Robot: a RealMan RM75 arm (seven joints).
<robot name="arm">
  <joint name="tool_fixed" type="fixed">
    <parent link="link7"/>
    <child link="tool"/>
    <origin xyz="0 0 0" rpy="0 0 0"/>
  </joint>
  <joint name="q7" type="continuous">
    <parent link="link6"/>
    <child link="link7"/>
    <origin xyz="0 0 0.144" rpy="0 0 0"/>
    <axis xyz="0 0 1"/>
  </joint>
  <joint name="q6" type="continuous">
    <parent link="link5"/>
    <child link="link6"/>
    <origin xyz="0 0 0" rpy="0 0 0"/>
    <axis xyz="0 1 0"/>
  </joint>
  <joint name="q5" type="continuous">
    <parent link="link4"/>
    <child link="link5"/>
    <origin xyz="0 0 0.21" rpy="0 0 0"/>
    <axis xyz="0 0 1"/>
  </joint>
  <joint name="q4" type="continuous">
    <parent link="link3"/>
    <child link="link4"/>
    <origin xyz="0 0 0" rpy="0 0 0"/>
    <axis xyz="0 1 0"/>
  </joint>
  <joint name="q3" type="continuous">
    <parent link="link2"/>
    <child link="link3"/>
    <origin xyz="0 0 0.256" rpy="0 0 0"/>
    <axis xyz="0 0 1"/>
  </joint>
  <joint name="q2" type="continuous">
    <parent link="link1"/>
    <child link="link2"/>
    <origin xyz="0 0 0" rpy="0 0 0"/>
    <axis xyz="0 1 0"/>
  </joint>
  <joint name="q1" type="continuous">
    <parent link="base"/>
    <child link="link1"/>
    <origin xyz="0 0 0.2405" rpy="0 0 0"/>
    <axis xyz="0 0 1"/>
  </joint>
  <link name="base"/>
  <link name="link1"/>
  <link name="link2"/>
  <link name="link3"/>
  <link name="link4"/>
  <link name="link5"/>
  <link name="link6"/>
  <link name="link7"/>
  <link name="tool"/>
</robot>
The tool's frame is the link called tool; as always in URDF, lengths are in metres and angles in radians. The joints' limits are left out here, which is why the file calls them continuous.
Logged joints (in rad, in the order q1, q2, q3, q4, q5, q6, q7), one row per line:
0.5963 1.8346 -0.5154 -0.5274 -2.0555 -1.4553 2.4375
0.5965 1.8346 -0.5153 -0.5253 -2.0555 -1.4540 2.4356
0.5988 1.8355 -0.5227 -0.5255 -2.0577 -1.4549 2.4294
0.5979 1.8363 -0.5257 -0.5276 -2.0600 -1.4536 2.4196
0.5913 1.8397 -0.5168 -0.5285 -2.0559 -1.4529 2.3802
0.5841 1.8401 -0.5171 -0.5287 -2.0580 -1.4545 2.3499
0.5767 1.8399 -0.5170 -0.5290 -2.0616 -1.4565 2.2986
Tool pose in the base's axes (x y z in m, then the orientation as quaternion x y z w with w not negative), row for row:
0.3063 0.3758 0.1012 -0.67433 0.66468 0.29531 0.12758
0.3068 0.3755 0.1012 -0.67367 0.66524 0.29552 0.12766
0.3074 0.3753 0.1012 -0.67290 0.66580 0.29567 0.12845
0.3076 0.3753 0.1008 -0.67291 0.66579 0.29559 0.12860
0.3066 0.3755 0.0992 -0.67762 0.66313 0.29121 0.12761
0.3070 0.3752 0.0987 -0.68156 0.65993 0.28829 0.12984
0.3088 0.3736 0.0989 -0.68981 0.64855 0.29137 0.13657
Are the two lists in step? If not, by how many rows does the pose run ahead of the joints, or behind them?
The pose runs 2 rows behind the joints: the pose in row i belongs to the joints in row i - 2.
